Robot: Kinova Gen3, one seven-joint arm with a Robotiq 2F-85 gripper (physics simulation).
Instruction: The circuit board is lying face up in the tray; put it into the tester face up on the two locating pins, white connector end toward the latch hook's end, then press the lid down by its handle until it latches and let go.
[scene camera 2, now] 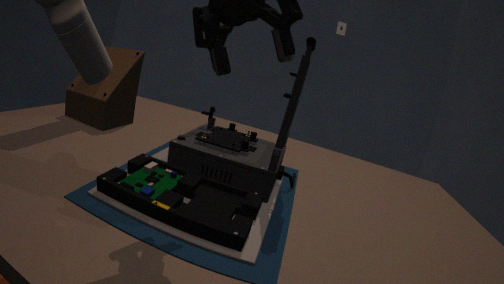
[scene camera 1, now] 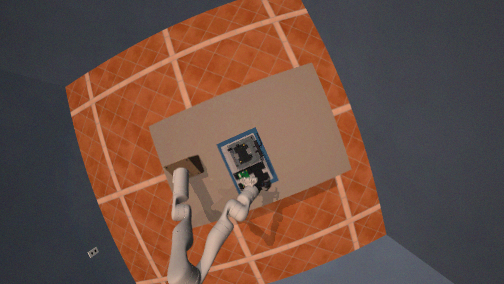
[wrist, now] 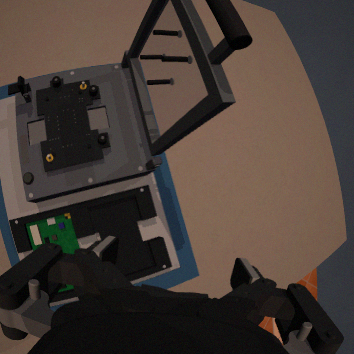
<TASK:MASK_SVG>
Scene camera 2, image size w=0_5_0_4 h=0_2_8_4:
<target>gripper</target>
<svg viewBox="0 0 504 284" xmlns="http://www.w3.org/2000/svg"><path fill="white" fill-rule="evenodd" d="M192 11L195 45L198 48L207 48L209 50L213 70L217 76L231 73L226 47L223 47L228 34L232 32L234 26L243 25L248 21L255 21L257 18L262 19L274 28L274 30L271 30L279 62L293 60L295 47L290 27L293 23L303 18L303 13L297 0L277 0L282 14L265 3L265 0L209 0L208 6L195 7Z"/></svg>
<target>green circuit board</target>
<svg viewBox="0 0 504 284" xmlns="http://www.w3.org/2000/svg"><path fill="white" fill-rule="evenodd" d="M183 176L170 169L160 168L158 163L152 161L117 183L154 200L165 190L175 188L177 181Z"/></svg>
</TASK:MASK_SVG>
